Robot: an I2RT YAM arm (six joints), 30 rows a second.
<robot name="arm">
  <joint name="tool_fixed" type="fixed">
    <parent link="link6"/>
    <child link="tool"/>
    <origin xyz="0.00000 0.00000 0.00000" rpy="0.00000 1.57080 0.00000"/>
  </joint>
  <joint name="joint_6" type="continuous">
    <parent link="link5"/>
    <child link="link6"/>
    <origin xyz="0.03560 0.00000 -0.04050" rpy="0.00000 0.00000 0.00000"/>
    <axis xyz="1 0 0"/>
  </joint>
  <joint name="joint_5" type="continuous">
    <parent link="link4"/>
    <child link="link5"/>
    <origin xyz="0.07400 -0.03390 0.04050" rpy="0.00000 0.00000 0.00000"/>
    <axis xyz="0 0 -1"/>
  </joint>
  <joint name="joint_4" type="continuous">
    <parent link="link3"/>
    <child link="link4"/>
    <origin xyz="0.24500 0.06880 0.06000" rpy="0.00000 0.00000 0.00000"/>
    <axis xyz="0 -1 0"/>
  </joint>
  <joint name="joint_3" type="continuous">
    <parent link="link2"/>
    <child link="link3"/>
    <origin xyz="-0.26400 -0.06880 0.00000" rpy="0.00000 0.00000 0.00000"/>
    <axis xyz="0 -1 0"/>
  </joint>
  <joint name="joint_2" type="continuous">
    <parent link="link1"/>
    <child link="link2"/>
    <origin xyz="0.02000 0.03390 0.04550" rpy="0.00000 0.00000 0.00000"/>
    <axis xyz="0 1 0"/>
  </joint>
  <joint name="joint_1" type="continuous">
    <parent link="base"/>
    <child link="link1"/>
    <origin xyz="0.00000 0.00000 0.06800" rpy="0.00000 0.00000 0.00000"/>
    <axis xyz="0 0 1"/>
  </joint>
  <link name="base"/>
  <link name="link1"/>
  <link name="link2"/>
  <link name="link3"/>
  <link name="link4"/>
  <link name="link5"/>
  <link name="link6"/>
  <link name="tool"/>
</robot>
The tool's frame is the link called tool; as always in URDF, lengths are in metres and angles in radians. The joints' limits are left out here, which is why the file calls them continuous.
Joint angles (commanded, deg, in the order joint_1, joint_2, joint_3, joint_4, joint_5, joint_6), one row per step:
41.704 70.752 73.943 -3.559 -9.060 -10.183
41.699 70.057 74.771 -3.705 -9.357 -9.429
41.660 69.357 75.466 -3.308 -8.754 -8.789
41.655 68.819 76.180 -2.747 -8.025 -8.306
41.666 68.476 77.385 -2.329 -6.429 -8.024
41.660 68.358 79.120 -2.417 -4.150 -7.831
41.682 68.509 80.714 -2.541 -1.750 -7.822
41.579 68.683 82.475 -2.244 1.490 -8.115
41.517 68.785 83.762 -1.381 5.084 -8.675
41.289 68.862 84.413 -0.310 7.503 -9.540
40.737 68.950 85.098 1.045 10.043 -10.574
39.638 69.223 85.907 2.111 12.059 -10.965
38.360 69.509 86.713 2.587 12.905 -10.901
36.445 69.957 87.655 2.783 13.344 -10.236
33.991 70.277 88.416 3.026 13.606 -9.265
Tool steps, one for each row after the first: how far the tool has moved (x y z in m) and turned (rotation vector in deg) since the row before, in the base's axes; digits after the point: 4 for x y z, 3 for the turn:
-0.0039 -0.0033 0.0079 1.390 -0.444 0.296
-0.0034 -0.0038 0.0081 1.611 -0.830 -0.621
-0.0030 -0.0033 0.0077 1.550 -0.954 -0.702
-0.0026 -0.0035 0.0095 1.607 -1.154 -1.550
-0.0021 -0.0038 0.0106 1.525 -0.982 -2.241
-0.0009 -0.0026 0.0085 1.164 -0.729 -2.347
-0.0006 -0.0039 0.0101 1.482 -1.203 -3.342
-0.0006 -0.0039 0.0086 1.514 -1.351 -3.692
0.0003 -0.0031 0.0053 0.852 -1.315 -2.785
0.0009 -0.0045 0.0059 0.972 -1.532 -3.276
0.0029 -0.0054 0.0053 1.182 -1.000 -3.135
0.0031 -0.0052 0.0042 0.899 -0.572 -2.056
0.0052 -0.0067 0.0038 1.114 -0.207 -2.104
0.0058 -0.0090 0.0034 1.322 -0.181 -2.363

